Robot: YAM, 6 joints.
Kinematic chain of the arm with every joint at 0, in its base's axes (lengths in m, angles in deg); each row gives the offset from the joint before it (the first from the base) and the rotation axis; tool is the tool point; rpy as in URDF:
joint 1: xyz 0 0 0.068 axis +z
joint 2: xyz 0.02 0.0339 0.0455 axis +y
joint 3: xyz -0.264 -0.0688 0 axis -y
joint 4: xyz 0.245 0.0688 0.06 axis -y
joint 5: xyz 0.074 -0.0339 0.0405 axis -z
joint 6: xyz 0.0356 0 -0.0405 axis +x
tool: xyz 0 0 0 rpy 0 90 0
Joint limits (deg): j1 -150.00..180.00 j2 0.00..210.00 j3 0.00..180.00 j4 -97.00..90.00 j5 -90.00..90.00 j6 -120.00..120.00
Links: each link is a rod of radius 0.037 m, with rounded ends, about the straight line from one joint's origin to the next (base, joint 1, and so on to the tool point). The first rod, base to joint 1, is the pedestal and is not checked.
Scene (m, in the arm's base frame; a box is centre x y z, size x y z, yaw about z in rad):
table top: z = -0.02
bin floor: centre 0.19 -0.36 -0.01 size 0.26 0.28 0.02 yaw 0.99
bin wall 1: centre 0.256 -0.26 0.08 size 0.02 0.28 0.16 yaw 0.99
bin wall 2: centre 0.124 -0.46 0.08 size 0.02 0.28 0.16 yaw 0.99
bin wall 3: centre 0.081 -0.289 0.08 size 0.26 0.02 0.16 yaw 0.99
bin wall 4: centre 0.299 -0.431 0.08 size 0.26 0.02 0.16 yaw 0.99
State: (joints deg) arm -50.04 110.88 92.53 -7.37 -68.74 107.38
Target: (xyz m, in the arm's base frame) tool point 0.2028 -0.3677 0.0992
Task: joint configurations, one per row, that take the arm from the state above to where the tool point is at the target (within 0.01 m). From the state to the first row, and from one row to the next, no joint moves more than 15 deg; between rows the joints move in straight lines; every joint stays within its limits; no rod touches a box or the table.
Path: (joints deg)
1: -57.83 118.44 84.06 -9.48 -68.21 107.38
2: -65.62 126.00 75.59 -11.59 -67.68 107.38

